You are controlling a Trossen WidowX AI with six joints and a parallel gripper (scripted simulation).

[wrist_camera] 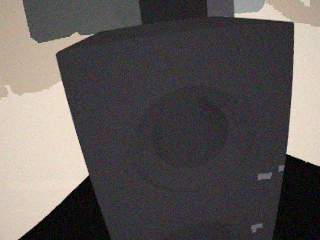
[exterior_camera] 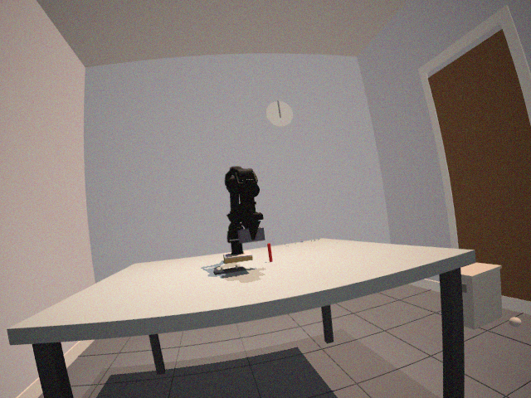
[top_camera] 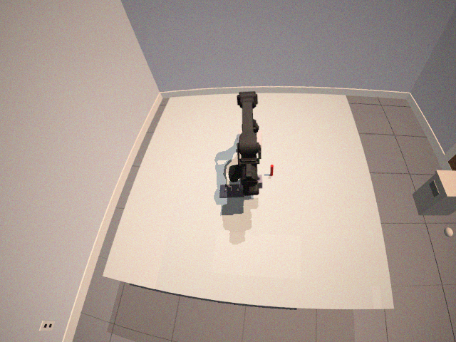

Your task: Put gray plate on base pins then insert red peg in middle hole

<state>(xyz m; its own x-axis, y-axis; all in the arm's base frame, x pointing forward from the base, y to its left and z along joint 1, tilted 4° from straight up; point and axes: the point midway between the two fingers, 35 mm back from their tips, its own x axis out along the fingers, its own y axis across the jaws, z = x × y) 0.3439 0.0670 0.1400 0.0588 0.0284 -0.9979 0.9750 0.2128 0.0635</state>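
The gray base lies 11 cm below my gripper tip, 10 cm to the right of it and 1 cm behind it. Round my gripper tip: gray plate 3 cm above; red peg 14 cm behind, 8 cm to the left, 8 cm below.
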